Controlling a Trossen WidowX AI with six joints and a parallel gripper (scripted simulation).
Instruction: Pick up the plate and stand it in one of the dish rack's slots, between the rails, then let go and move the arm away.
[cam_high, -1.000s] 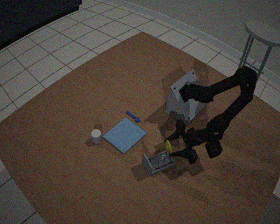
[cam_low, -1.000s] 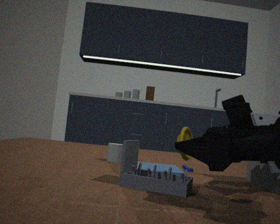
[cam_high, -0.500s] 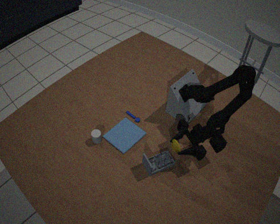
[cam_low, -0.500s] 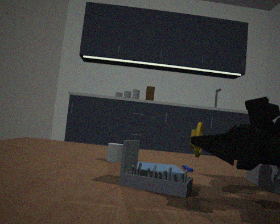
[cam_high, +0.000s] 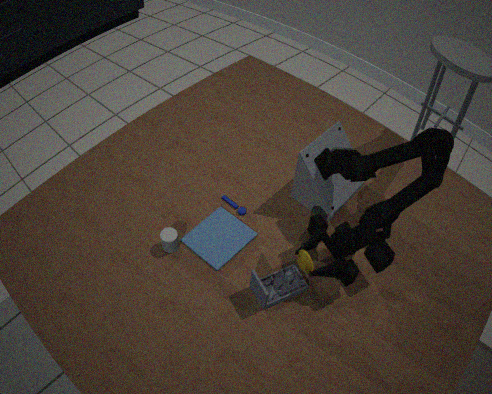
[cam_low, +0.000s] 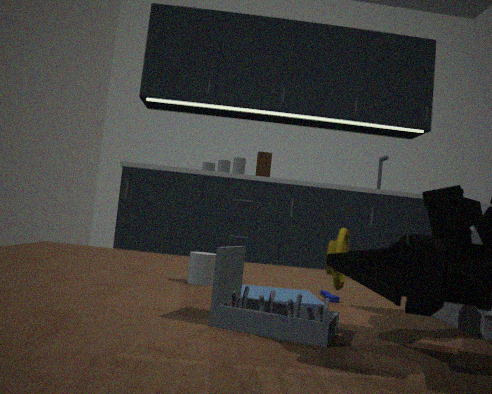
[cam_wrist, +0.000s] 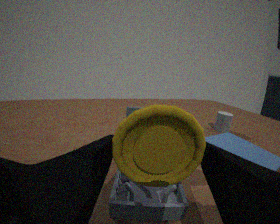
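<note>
Right now my gripper tip is 6 cm above the grey dish rack, 5 cm short of it and 2 cm to the left of it. Round my gripper tip: yellow plate (1 cm behind); then blue spoon (26 cm to the right, 8 cm below, 7 cm behind); then blue mat (23 cm to the right, 8 cm below, 4 cm ahead).
</note>
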